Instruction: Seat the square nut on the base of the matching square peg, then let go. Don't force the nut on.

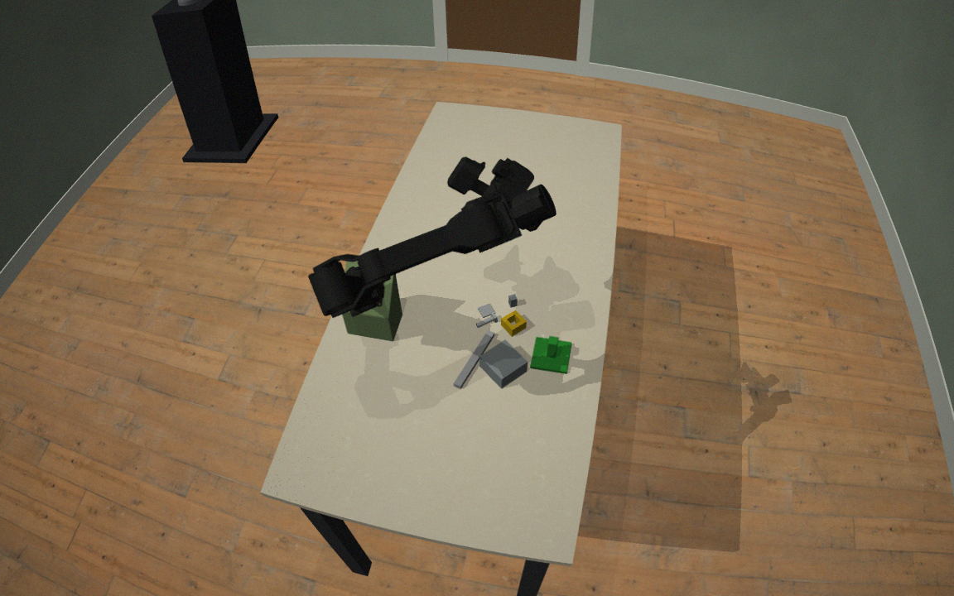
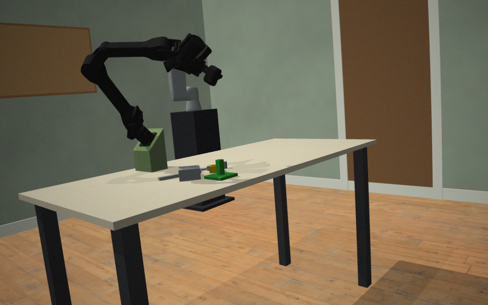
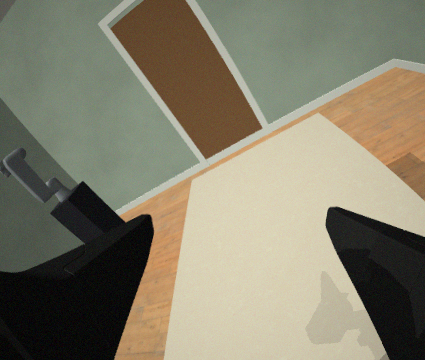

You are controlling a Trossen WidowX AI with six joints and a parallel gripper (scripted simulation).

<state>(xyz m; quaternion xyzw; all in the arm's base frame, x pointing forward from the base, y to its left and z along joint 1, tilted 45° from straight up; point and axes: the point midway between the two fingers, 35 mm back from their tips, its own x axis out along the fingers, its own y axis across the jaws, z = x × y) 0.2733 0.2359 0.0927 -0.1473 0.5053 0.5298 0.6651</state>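
The bolt lies 36 cm below my hand, 5 cm to the right of it and 1 cm behind it. Round my hand: grey bar: 36 cm below, 16 cm to the right, 3 cm behind; then grey block: 34 cm below, 17 cm to the right, 3 cm ahead; then grey cube: 35 cm below, 3 cm ahead, 1 cm to the left.
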